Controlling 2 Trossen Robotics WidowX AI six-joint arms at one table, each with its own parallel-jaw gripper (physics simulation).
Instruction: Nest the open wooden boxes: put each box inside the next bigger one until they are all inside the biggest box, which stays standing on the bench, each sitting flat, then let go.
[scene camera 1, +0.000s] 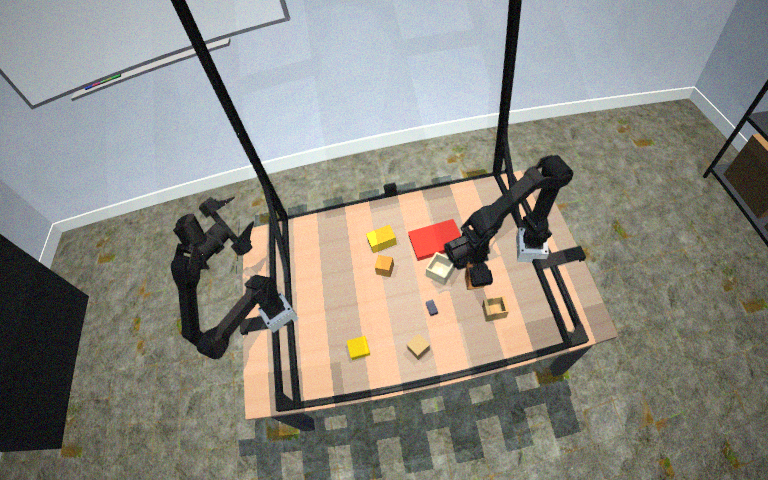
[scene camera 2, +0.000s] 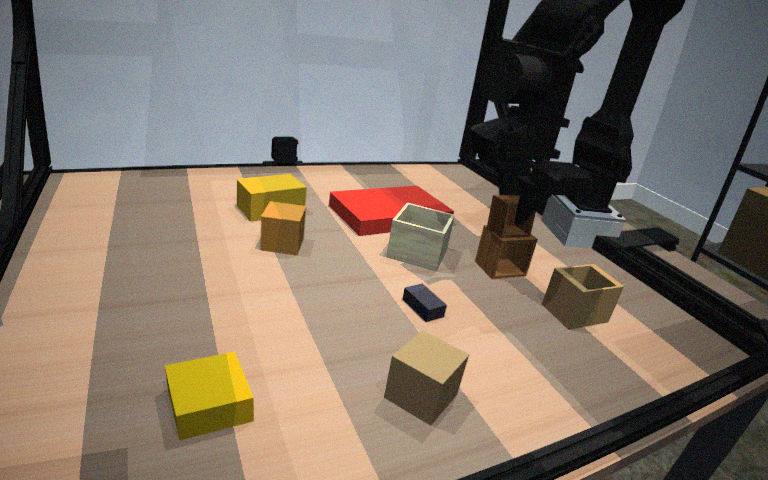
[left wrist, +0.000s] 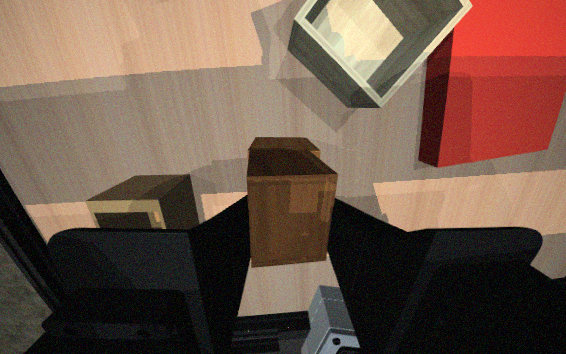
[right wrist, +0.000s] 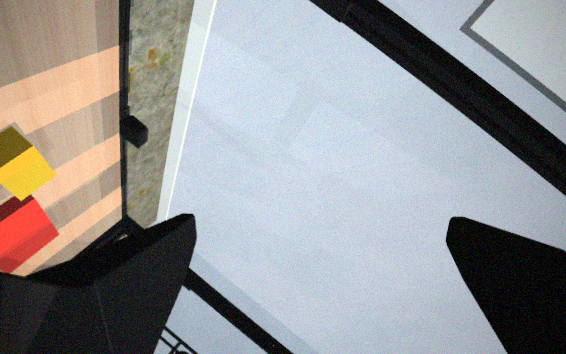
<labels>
My left gripper shows in scene camera 1, in scene camera 2 and in the left wrist view (287, 199); in the right wrist view it is out of frame. My right gripper shows in scene camera 1 and in the right wrist view; in scene camera 2 it is out of frame, in the left wrist view it is out of frame. One and the same spot on my left gripper: (scene camera 1: 480, 275) is (scene camera 2: 563, 166). One and the same spot on my right gripper: (right wrist: 126, 290) is (scene camera 1: 243, 231).
</labels>
